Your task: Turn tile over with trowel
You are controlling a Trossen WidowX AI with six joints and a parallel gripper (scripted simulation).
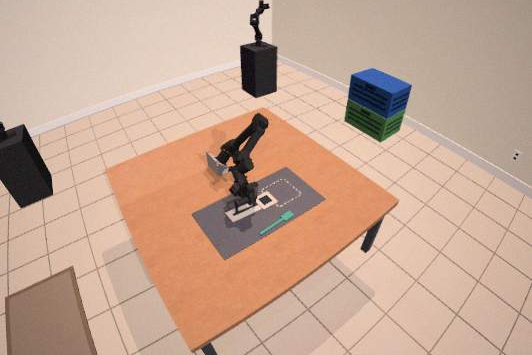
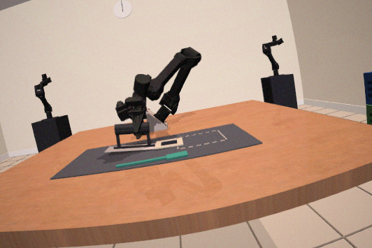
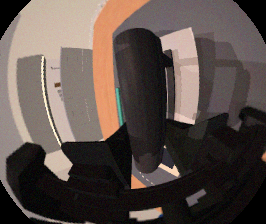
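My gripper tip is now 1 cm past the mat, 5 cm to the right of it and 8 cm above it. Round my gripper tip: flat tool (13 cm ahead, 8 cm to the left, 5 cm below); then tile (3 cm behind, 10 cm to the left, 5 cm below).
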